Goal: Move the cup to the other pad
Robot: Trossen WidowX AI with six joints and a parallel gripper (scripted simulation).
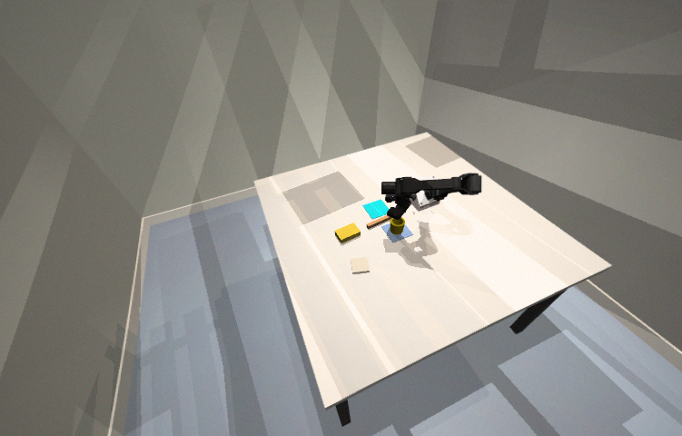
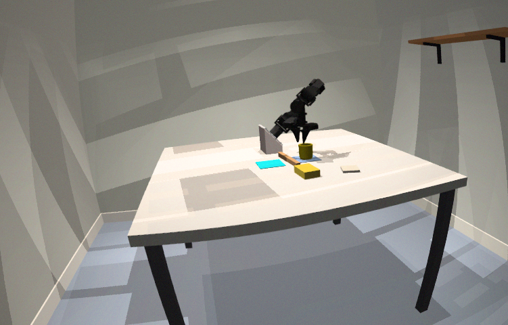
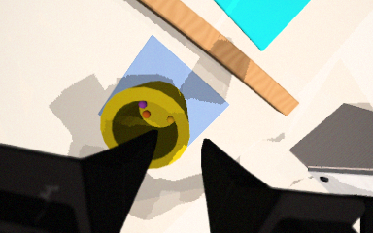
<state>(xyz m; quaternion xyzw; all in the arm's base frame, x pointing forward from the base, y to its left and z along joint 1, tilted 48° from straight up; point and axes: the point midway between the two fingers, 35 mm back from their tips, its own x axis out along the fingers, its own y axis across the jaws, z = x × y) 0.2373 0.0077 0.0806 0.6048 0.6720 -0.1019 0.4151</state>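
Now: the yellow cup 40 mm below my gripper tip, 20 mm ahead of it and 10 mm to the left of it. From my gripper tip the other things lie so: wooden stick 80 mm to the right, 80 mm below, 20 mm ahead; cyan pad 170 mm to the right, 90 mm below, 20 mm ahead; light blue pad 90 mm below, 20 mm to the left, 20 mm ahead.
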